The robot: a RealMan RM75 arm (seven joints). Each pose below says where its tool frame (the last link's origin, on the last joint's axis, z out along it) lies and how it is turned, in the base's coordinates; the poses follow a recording.
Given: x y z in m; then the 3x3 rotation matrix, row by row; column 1 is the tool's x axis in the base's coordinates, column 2 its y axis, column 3 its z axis. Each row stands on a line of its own.
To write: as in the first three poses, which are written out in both.
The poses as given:
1:
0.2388 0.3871 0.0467
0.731 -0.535 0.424
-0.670 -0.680 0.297
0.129 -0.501 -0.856
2:
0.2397 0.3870 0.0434
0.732 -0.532 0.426
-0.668 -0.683 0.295
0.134 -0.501 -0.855
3:
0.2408 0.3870 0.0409
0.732 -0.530 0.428
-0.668 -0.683 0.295
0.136 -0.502 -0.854
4:
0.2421 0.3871 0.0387
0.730 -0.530 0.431
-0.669 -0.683 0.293
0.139 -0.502 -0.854
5:
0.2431 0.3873 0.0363
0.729 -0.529 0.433
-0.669 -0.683 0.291
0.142 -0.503 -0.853
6:
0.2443 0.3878 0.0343
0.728 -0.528 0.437
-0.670 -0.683 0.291
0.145 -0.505 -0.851
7:
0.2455 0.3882 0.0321
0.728 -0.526 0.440
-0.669 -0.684 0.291
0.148 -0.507 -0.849
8:
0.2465 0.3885 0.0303
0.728 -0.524 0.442
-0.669 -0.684 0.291
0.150 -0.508 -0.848
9:
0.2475 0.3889 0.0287
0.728 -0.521 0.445
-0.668 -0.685 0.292
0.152 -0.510 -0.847
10:
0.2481 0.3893 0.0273
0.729 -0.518 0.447
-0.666 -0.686 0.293
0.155 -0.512 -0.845
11:
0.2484 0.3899 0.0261
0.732 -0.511 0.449
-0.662 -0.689 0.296
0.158 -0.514 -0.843
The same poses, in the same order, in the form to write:
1: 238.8 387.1 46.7 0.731 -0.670 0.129 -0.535 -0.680 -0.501
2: 239.7 387.0 43.4 0.732 -0.668 0.134 -0.532 -0.683 -0.501
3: 240.8 387.0 40.9 0.732 -0.668 0.136 -0.530 -0.683 -0.502
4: 242.1 387.1 38.7 0.730 -0.669 0.139 -0.530 -0.683 -0.502
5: 243.1 387.3 36.3 0.729 -0.669 0.142 -0.529 -0.683 -0.503
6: 244.3 387.8 34.3 0.728 -0.670 0.145 -0.528 -0.683 -0.505
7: 245.5 388.2 32.1 0.728 -0.669 0.148 -0.526 -0.684 -0.507
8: 246.5 388.5 30.3 0.728 -0.669 0.150 -0.524 -0.684 -0.508
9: 247.5 388.9 28.7 0.728 -0.668 0.152 -0.521 -0.685 -0.510
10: 248.1 389.3 27.3 0.729 -0.666 0.155 -0.518 -0.686 -0.512
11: 248.4 389.9 26.1 0.732 -0.662 0.158 -0.511 -0.689 -0.514
